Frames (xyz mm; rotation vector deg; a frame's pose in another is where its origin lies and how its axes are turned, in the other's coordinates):
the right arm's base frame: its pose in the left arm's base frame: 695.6 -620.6 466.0 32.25 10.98 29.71
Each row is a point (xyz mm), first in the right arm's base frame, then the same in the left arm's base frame.
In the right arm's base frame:
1: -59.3 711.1 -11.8
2: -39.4 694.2 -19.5
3: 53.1 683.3 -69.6
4: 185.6 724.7 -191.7
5: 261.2 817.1 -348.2
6: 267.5 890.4 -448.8
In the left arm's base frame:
1: 346.0 -132.4 851.7
2: 367.6 -130.8 835.3
3: 435.7 -67.8 784.4
4: 493.8 86.7 701.3
5: 471.4 264.4 619.6
6: 415.1 366.8 576.2

